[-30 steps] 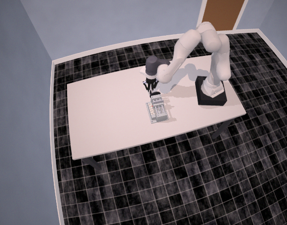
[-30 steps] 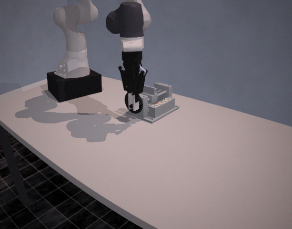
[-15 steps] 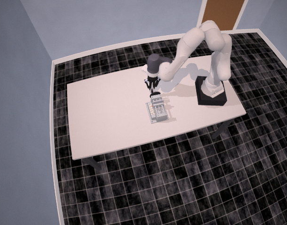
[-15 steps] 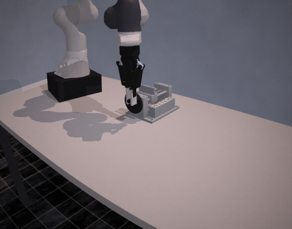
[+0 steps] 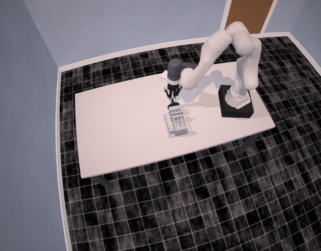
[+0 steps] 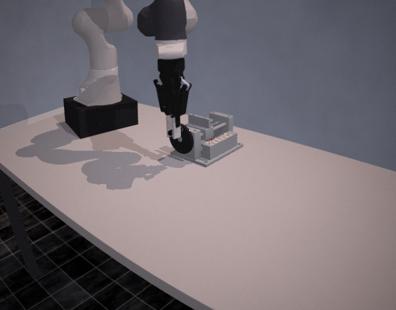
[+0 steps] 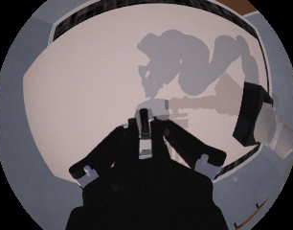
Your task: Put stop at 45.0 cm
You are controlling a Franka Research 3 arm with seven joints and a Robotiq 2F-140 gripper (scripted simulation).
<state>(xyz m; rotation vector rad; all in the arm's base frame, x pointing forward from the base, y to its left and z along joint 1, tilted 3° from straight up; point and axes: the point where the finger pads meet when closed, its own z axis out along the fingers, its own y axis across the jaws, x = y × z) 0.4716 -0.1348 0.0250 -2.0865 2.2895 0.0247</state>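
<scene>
The black handwheel lies 2 cm to the left of my hand and 3 cm below it. Round my hand: grey stop fixture 2 cm ahead, 12 cm to the left, 4 cm below.
</scene>
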